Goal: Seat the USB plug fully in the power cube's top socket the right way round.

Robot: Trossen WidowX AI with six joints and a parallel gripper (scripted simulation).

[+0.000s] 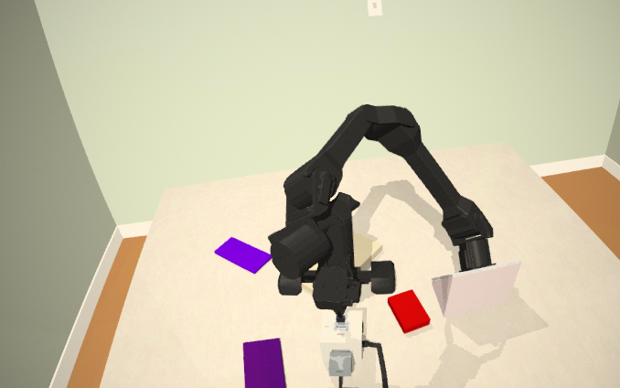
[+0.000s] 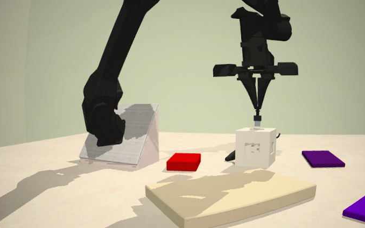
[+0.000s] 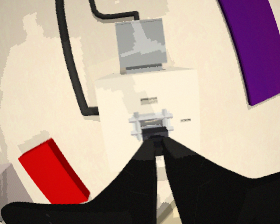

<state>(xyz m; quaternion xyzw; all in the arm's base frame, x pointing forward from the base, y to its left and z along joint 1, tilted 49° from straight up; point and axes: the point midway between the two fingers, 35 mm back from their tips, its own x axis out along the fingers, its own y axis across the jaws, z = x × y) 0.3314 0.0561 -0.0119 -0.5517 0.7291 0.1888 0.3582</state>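
Right now my gripper tip is 50 mm above the socket. Round my gripper tip: cream board (40 mm behind, 250 mm to the right, 110 mm below); red block (160 mm behind, 40 mm to the right, 110 mm below); USB plug (20 mm below).
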